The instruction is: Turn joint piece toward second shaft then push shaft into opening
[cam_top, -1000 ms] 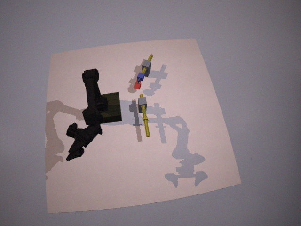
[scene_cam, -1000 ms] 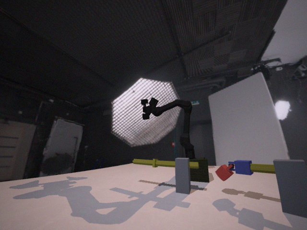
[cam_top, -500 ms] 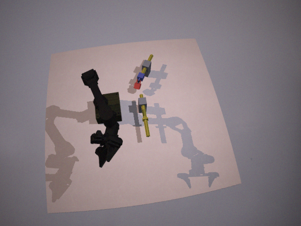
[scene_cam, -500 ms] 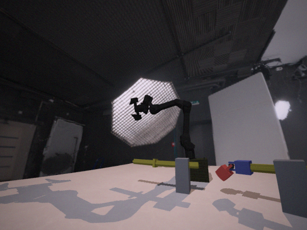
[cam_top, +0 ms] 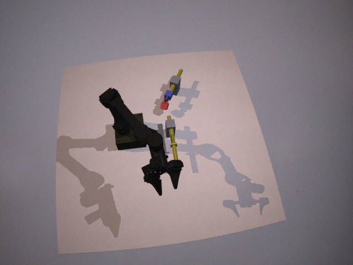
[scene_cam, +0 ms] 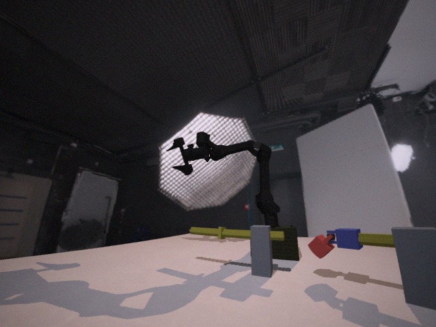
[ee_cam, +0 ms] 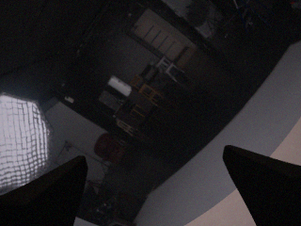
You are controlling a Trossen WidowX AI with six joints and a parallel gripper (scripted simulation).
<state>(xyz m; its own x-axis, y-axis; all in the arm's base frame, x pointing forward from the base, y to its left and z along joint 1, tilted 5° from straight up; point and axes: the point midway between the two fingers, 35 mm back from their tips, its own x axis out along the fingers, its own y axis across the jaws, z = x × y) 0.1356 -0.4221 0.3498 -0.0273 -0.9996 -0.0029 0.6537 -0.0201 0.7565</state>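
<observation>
The red joint piece is 15 cm ahead of my gripper tip, 60 cm to the left of it and 34 cm below it.
</observation>
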